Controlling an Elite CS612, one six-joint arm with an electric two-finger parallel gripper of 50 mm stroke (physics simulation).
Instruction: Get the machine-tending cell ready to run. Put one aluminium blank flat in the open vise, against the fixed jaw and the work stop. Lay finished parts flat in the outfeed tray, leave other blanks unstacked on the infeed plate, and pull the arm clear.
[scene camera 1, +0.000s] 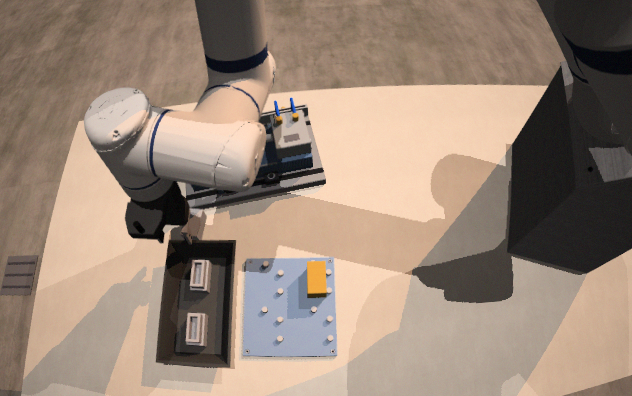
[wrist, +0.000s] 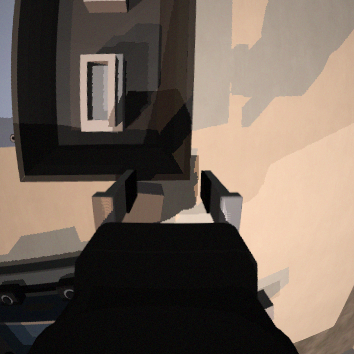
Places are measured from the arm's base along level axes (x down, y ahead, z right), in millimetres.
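Pixels of known places: gripper, between the fingertips: (scene camera 1: 176, 238) (wrist: 168, 183).
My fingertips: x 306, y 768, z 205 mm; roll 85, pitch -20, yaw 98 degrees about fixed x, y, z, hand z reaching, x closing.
Ahead of a thing's pixels: the offset from my fingertips to its top centre. "pt": to the spot under its first point.
My gripper (scene camera 1: 175, 236) (wrist: 168, 183) is open and empty beside the near end of the dark outfeed tray (scene camera 1: 232, 300) (wrist: 193, 75). A plain grey-brown block @(dx +13, dy -37, dz +31 mm) (scene camera 1: 196, 224) (wrist: 145, 204) lies between the tray and the vise @(dx -54, dy -196, dz +142 mm) (scene camera 1: 292, 137) (wrist: 30, 306). In the wrist view it shows between the open fingers, nearer the left one, ungripped. The arm covers much of the vise, including its jaw opening. Two pocketed parts, one @(dx -2, dy -24, dz -84 mm) (scene camera 1: 200, 275) (wrist: 84, 92) near the gripper and another @(dx -2, dy +14, dz -181 mm) (scene camera 1: 196, 329) (wrist: 106, 6) farther off, lie apart in the tray. An orange block @(dx +2, dy -228, dz -171 mm) (scene camera 1: 316, 278) rests on the blue infeed plate @(dx +37, dy -164, dz -194 mm) (scene camera 1: 300, 346) (wrist: 5, 75).
Several pale pegs, one of them @(pt dx +29, dy -139, dz -214 mm) (scene camera 1: 280, 319) near the middle, stand on the infeed plate beside the tray. Blue hoses @(pt dx -65, dy -315, dz +164 mm) (scene camera 1: 293, 105) rise from the vise's rear end. A large dark enclosure (scene camera 1: 540, 165) stands at the table's right. The arm (scene camera 1: 200, 152) reaches over the vise.
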